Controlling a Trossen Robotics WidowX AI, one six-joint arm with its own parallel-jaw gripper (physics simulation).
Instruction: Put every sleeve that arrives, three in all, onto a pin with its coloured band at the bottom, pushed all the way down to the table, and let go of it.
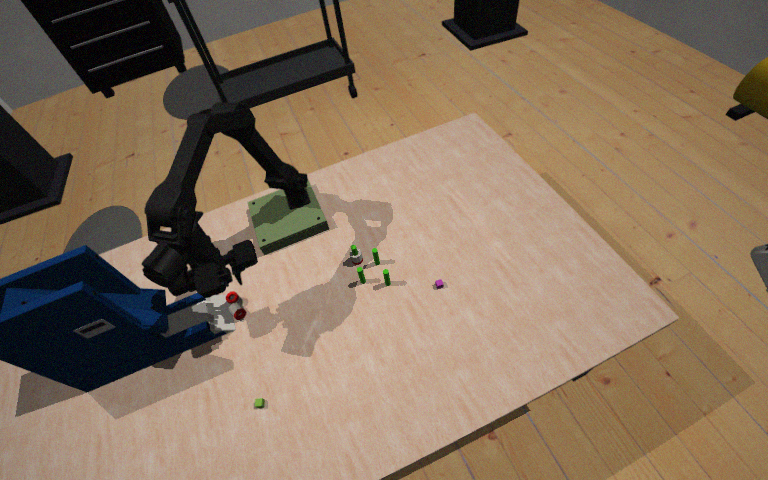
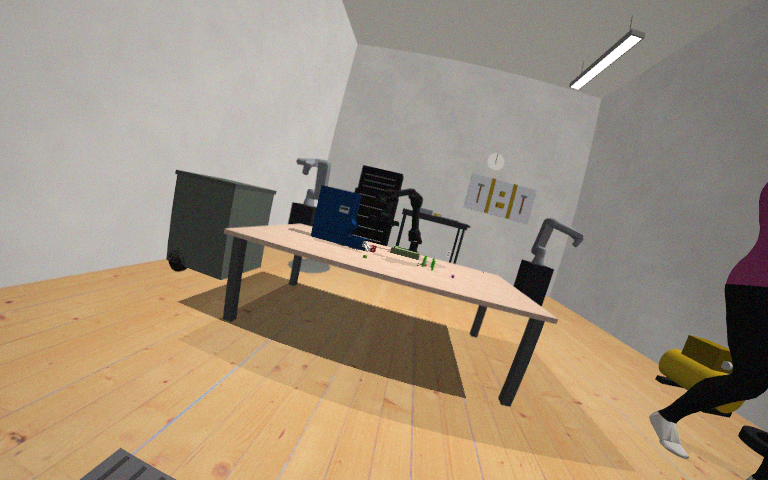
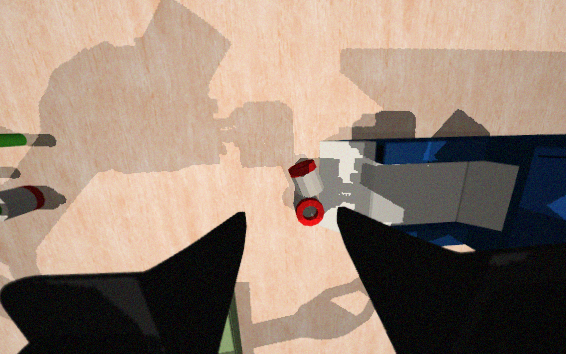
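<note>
Four green pins stand on the table; a bare one [image 1: 386,277] [image 2: 432,263] [image 3: 12,140] is among them. A white sleeve [image 1: 356,257] [image 3: 20,202] sits around the pin nearest the arm's base, red band at the bottom, pin tip showing above. At the chute's end, one sleeve [image 1: 231,297] [image 3: 310,212] stands upright with its red band on top. Beside it, touching or nearly so, another sleeve [image 1: 240,313] [image 3: 308,184] appears to lie on its side, red end pointing away from the arm's base. My gripper [image 3: 291,216] is open and empty, above the table near these two sleeves.
A blue dispenser [image 1: 50,333] [image 2: 335,216] with a grey chute [image 3: 415,192] stands beside the two sleeves. The arm's green base plate [image 1: 288,226] is behind. A magenta cube [image 1: 438,284] and a lime cube [image 1: 259,403] lie on the table [image 1: 509,254].
</note>
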